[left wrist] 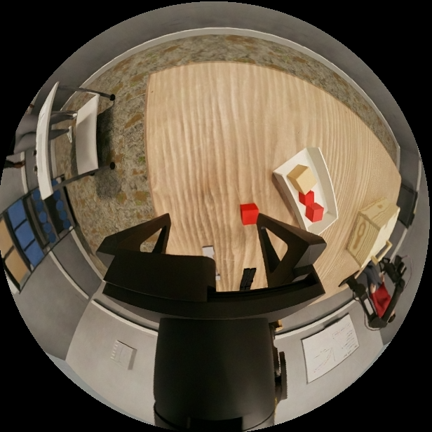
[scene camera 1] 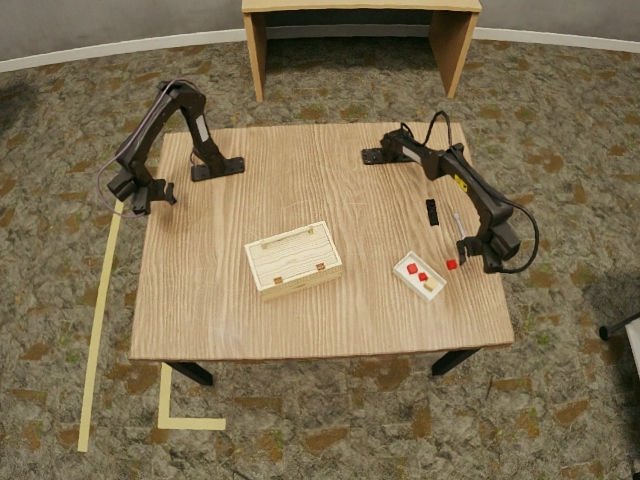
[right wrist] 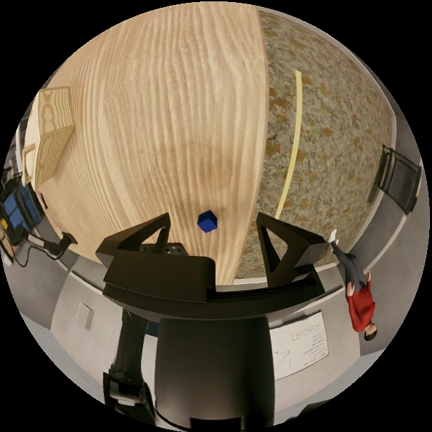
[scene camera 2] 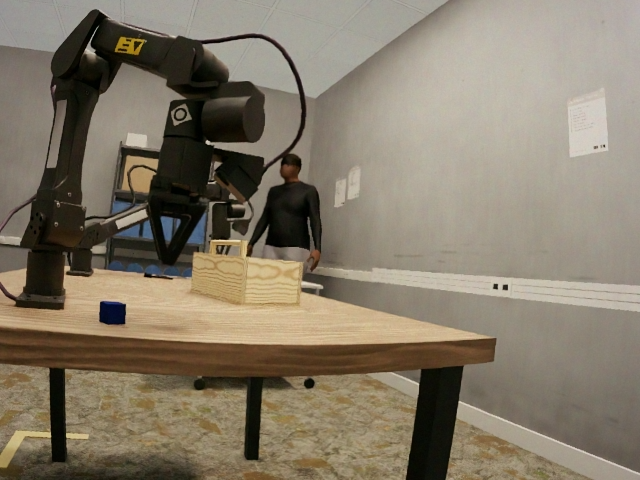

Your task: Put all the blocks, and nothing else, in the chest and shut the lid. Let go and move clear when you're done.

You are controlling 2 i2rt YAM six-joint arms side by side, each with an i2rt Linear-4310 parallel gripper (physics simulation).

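Frame: origin at the left arm's base, x ahead, y left, z up, level; centimetres.
Where they show: left gripper, fingertip midpoint: (scene camera 1: pixel 474 262); right gripper, fingertip midpoint: (scene camera 1: pixel 159 204) (scene camera 2: pixel 165 262); left arm's base, origin of the base link: (scene camera 1: pixel 389 156) (scene camera 2: pixel 80 273); right arm's base, origin of the base link: (scene camera 1: pixel 217 170) (scene camera 2: pixel 43 299).
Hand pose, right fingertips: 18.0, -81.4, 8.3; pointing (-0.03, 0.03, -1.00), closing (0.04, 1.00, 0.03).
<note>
Each offset is from my right fingertips to the top centre of the thing, as dx, dy, dz.
The pale wooden chest (scene camera 1: pixel 294 255) (scene camera 2: pixel 271 281) (left wrist: pixel 365 230) (right wrist: pixel 55 135) stands on the table with its lid shut. A white tray @[+31.5, +82.3, -4.7] (scene camera 1: pixel 408 283) (left wrist: pixel 327 190) holds two red blocks @[+28.5, +80.5, -5.4] (scene camera 1: pixel 412 268) @[+31.3, +83.4, -5.9] (scene camera 1: pixel 422 276) (left wrist: pixel 314 212) and a tan block @[+34.5, +85.4, -4.9] (scene camera 1: pixel 430 284) (left wrist: pixel 302 178). Another red block @[+28.2, +94.0, -5.8] (scene camera 1: pixel 451 264) (left wrist: pixel 249 214) lies on the table beside the tray. A blue block @[-6.4, +1.5, -5.8] (scene camera 2: pixel 112 312) (right wrist: pixel 207 221) lies near the table edge, hidden in scene camera 1. My left gripper (scene camera 1: pixel 475 264) (left wrist: pixel 213 217) is open above the table beside the lone red block. My right gripper (scene camera 1: pixel 157 204) (right wrist: pixel 213 216) is open above the blue block.
A black object @[+7.9, +92.0, -6.7] (scene camera 1: pixel 432 211) (left wrist: pixel 247 278) and a grey wrench @[+14.9, +100.8, -7.6] (scene camera 1: pixel 459 225) (left wrist: pixel 208 251) lie near my left arm, between its base and the tray. The chest stands between the tray and my right gripper. A person (scene camera 2: pixel 292 217) stands beyond the table.
</note>
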